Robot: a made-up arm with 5 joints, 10 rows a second.
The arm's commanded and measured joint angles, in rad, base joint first. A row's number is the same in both.
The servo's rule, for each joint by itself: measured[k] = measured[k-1] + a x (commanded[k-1-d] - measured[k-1]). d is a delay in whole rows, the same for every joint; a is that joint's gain. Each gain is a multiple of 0.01, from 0.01 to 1. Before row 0 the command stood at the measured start. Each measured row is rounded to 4 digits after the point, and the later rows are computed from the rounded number. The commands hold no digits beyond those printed.
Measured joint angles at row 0: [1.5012, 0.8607, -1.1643, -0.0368, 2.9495]
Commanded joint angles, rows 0 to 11: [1.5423, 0.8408, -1.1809, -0.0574, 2.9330]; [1.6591, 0.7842, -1.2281, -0.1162, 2.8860]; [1.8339, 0.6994, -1.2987, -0.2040, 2.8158]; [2.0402, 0.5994, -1.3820, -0.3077, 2.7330]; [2.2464, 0.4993, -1.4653, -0.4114, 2.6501]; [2.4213, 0.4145, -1.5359, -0.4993, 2.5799]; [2.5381, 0.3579, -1.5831, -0.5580, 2.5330]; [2.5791, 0.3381, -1.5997, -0.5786, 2.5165]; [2.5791, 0.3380, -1.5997, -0.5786, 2.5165]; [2.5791, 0.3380, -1.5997, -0.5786, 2.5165]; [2.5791, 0.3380, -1.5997, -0.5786, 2.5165]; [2.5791, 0.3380, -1.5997, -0.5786, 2.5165]
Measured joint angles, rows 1 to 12: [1.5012, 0.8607, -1.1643, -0.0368, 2.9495]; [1.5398, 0.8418, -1.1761, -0.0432, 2.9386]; [1.6519, 0.7871, -1.2130, -0.0658, 2.9039]; [1.8230, 0.7038, -1.2738, -0.1086, 2.8458]; [2.0272, 0.6046, -1.3506, -0.1703, 2.7714]; [2.2332, 0.5046, -1.4320, -0.2450, 2.6913]; [2.4100, 0.4190, -1.5058, -0.3238, 2.6178]; [2.5304, 0.3610, -1.5607, -0.3964, 2.5618]; [2.5762, 0.3392, -1.5884, -0.4529, 2.5319]; [2.5789, 0.3381, -1.5964, -0.4919, 2.5217]; [2.5791, 0.3380, -1.5987, -0.5188, 2.5183]; [2.5791, 0.3380, -1.5994, -0.5373, 2.5171]
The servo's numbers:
d 1
a 0.94 0.95 0.71 0.31 0.66

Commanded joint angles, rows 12 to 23: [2.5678, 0.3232, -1.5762, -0.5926, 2.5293]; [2.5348, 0.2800, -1.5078, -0.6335, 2.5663]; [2.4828, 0.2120, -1.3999, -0.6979, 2.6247]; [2.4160, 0.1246, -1.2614, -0.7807, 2.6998]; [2.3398, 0.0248, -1.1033, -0.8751, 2.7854]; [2.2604, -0.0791, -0.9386, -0.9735, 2.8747]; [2.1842, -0.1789, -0.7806, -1.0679, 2.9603]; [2.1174, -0.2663, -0.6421, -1.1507, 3.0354]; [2.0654, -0.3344, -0.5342, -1.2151, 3.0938]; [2.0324, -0.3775, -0.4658, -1.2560, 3.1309]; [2.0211, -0.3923, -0.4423, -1.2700, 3.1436]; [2.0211, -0.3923, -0.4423, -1.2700, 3.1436]
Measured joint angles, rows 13 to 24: [2.5791, 0.3380, -1.5996, -0.5501, 2.5167]; [2.5685, 0.3239, -1.5830, -0.5633, 2.5250]; [2.5368, 0.2822, -1.5296, -0.5851, 2.5523]; [2.4860, 0.2155, -1.4375, -0.6201, 2.6001]; [2.4202, 0.1291, -1.3125, -0.6699, 2.6659]; [2.3446, 0.0300, -1.1640, -0.7335, 2.7448]; [2.2655, -0.0736, -1.0040, -0.8079, 2.8305]; [2.1891, -0.1736, -0.8454, -0.8885, 2.9162]; [2.1217, -0.2617, -0.7011, -0.9698, 2.9949]; [2.0688, -0.3308, -0.5826, -1.0458, 3.0602]; [2.0346, -0.3752, -0.4997, -1.1110, 3.1069]; [2.0219, -0.3914, -0.4589, -1.1603, 3.1311]
